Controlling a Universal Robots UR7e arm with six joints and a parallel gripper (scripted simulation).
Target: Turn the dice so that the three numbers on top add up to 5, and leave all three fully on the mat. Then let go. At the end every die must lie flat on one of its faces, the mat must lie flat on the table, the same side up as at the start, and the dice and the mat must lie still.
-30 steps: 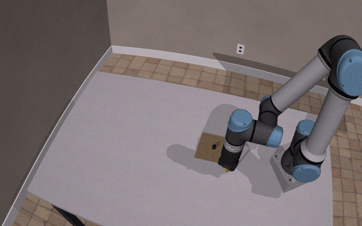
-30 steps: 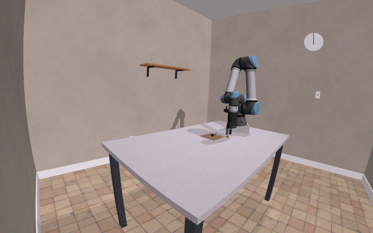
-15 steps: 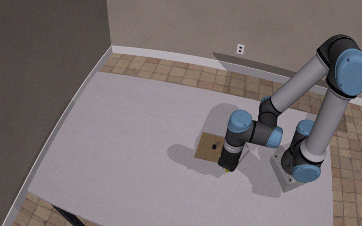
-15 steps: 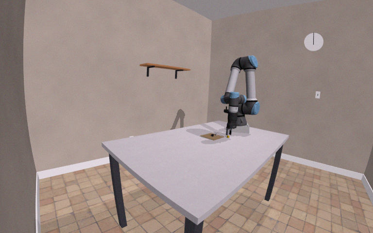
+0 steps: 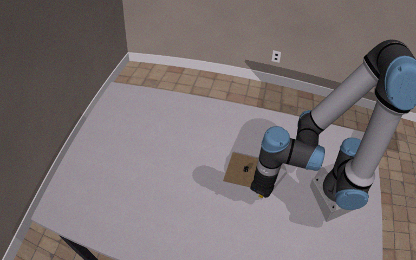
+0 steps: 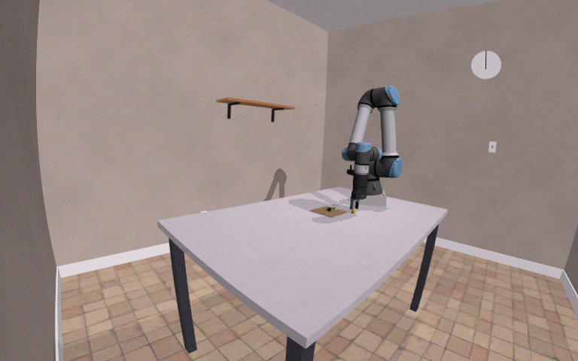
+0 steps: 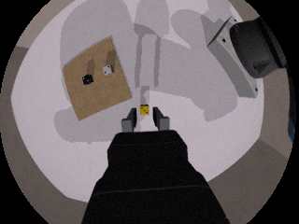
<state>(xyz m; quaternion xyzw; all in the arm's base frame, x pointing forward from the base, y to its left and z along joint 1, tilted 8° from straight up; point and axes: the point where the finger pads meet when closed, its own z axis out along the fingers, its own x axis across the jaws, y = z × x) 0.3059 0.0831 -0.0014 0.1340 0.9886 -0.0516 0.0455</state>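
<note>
Right now the yellow die is 3 cm below my hand. From my hand the other things lie so: mat 9 cm ahead, 10 cm to the right, 4 cm below; black die 9 cm ahead, 10 cm to the right, 3 cm below; white die 4 cm ahead, 10 cm to the right, 3 cm below.
</note>
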